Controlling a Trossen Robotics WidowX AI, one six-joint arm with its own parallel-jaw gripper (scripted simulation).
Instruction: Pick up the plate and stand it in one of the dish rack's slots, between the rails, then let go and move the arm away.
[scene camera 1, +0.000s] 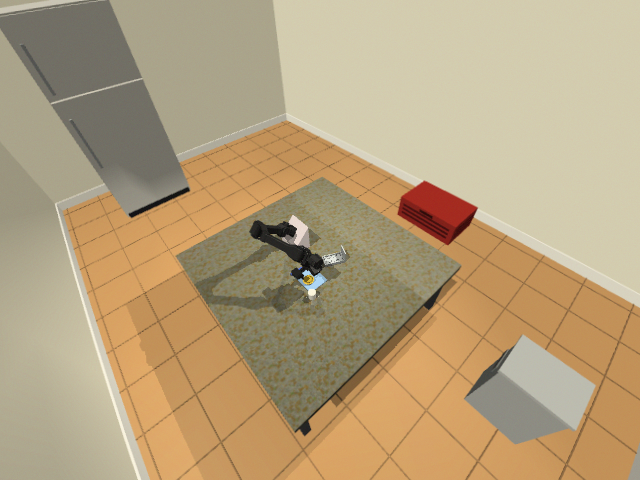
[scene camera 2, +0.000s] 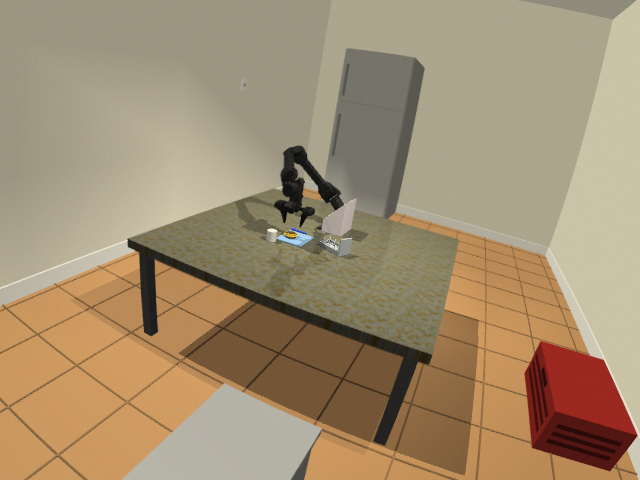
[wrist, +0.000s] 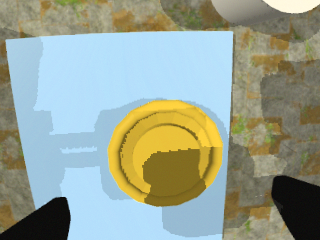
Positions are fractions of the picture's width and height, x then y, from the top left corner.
Scene:
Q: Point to a plate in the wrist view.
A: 0.51, 0.64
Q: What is the gripper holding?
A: Nothing.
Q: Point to the gripper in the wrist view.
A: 0.55, 0.83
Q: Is the gripper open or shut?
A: Open.

